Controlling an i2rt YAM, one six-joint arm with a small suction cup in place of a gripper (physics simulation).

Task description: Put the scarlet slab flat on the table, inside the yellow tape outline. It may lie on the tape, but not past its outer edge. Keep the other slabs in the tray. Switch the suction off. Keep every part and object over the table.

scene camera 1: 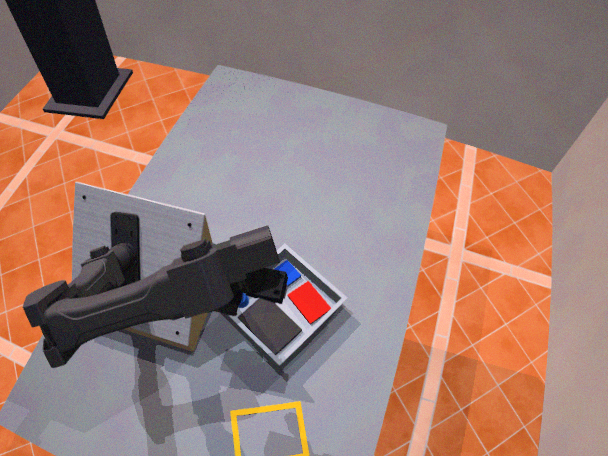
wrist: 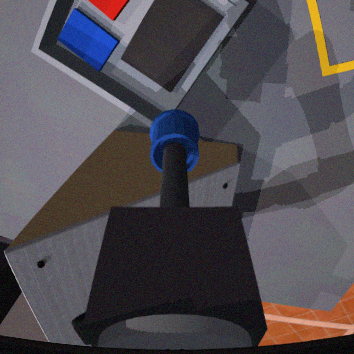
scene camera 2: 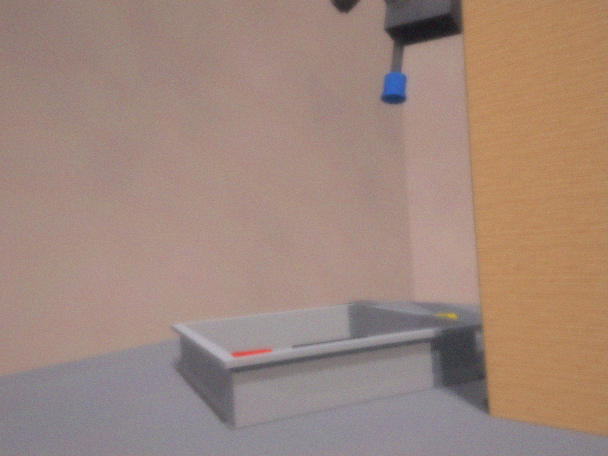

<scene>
I see my suction cup point(wrist: 174, 122), a scarlet slab point(scene camera 1: 308, 301), a grey tray point(scene camera 1: 334, 298) and a dark brown slab point(scene camera 1: 268, 322).
</scene>
